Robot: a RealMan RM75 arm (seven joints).
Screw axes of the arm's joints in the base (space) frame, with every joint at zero. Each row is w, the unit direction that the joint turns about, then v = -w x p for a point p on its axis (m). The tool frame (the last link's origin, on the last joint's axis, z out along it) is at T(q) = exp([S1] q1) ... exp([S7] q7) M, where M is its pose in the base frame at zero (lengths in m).
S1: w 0 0 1 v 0.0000 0.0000 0.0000
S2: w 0 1 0 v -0.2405 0.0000 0.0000
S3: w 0 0 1 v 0.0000 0.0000 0.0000
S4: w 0 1 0 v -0.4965 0.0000 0.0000
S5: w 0 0 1 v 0.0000 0.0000 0.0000
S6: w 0 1 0 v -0.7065 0.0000 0.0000
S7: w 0 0 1 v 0.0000 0.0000 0.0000
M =
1 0 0 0.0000
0 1 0 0.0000
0 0 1 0.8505
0 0 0 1
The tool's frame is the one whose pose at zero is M.
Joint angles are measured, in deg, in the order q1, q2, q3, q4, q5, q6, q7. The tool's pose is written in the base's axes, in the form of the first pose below.
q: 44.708 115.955 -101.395 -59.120 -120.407 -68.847 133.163
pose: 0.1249 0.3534 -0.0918 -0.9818 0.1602 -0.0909 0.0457
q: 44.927 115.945 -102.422 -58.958 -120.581 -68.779 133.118
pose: 0.1257 0.3514 -0.0944 -0.9822 0.1538 -0.0988 0.0425
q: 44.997 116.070 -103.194 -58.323 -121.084 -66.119 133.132
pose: 0.1267 0.3555 -0.0975 -0.9822 0.1501 -0.0960 0.0587
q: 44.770 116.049 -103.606 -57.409 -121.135 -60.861 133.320
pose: 0.1274 0.3658 -0.0987 -0.9808 0.1527 -0.0775 0.0937
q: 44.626 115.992 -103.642 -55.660 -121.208 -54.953 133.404
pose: 0.1311 0.3789 -0.0982 -0.9762 0.1597 -0.0586 0.1346
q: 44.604 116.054 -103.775 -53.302 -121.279 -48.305 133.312
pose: 0.1365 0.3928 -0.0974 -0.9689 0.1656 -0.0405 0.1792
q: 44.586 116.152 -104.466 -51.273 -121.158 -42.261 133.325
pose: 0.1411 0.4032 -0.0972 -0.9613 0.1679 -0.0260 0.2169
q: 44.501 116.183 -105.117 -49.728 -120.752 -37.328 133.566
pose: 0.1449 0.4110 -0.0962 -0.9536 0.1718 -0.0127 0.2469
